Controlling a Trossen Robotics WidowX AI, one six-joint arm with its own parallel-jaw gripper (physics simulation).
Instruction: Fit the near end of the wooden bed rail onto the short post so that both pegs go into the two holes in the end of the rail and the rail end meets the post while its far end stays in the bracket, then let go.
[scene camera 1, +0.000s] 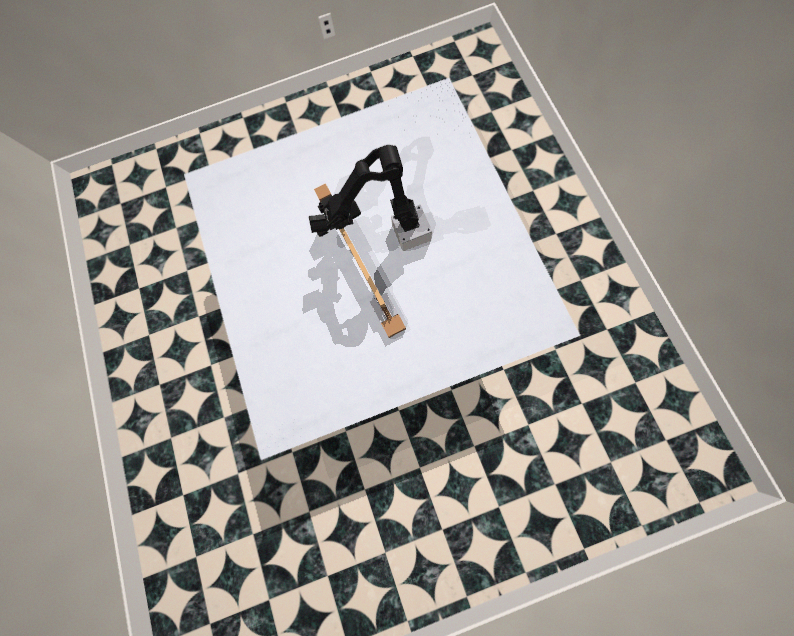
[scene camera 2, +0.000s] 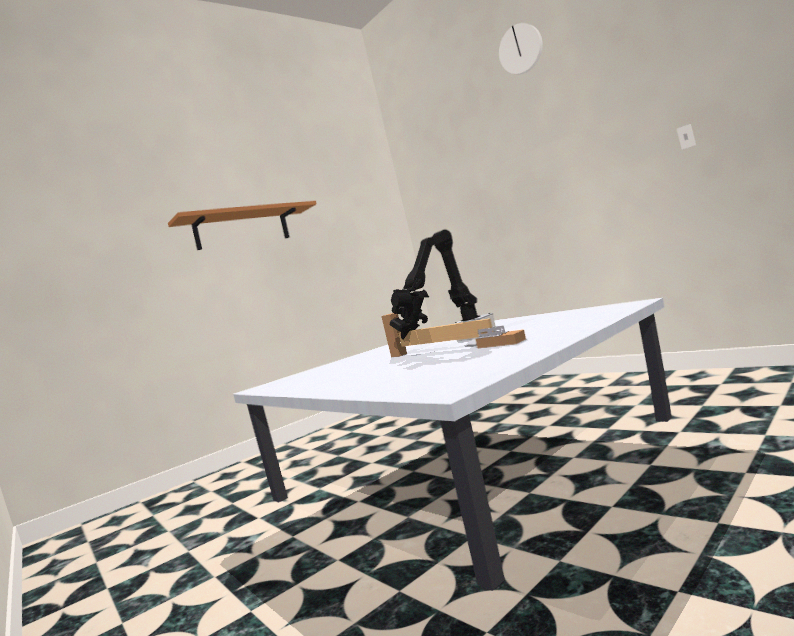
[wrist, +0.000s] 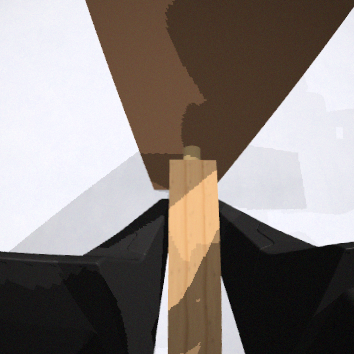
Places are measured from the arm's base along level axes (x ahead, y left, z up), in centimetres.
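Pixels of known places: gripper, between the fingertips: (scene camera 2: 403, 338) (wrist: 187, 206); arm's base, origin of its link: (scene camera 1: 409, 222) (scene camera 2: 470, 318).
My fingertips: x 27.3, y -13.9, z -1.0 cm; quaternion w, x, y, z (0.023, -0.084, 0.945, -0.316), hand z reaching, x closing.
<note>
Ahead of a thing's pixels: the offset from my fingertips to its top centre. "*": to the spot under its first point. Level surfaces: height alone.
The wooden rail @(dx -3.0, dy +20.4, dz +2.8 cm) (scene camera 1: 361, 261) (scene camera 2: 450, 331) (wrist: 194, 225) runs from the upright brown post (scene camera 1: 321, 190) (scene camera 2: 391, 341) (wrist: 125, 75) to the metal bracket (scene camera 1: 386, 311) (scene camera 2: 491, 330). Its far end is at the bracket; how deep it sits is too small to tell. My gripper (scene camera 1: 338, 221) (scene camera 2: 404, 334) (wrist: 187, 206) is shut on the rail near its near end, one finger on each side. In the wrist view a short length of one peg @(* dx +0.2, dy -2.1, dz +1.8 cm) (wrist: 192, 152) shows between post and rail end, so a small gap remains. The other peg and both holes are hidden.
A brown block @(dx -6.5, dy +45.1, dz -3.4 cm) (scene camera 1: 394, 325) (scene camera 2: 505, 339) stands at the bracket on the white table @(dz -7.0 cm) (scene camera 1: 318, 397) (scene camera 2: 371, 384). The arm's grey base (scene camera 1: 412, 236) stands beside the rail. A wall shelf (scene camera 2: 241, 213) hangs behind.
</note>
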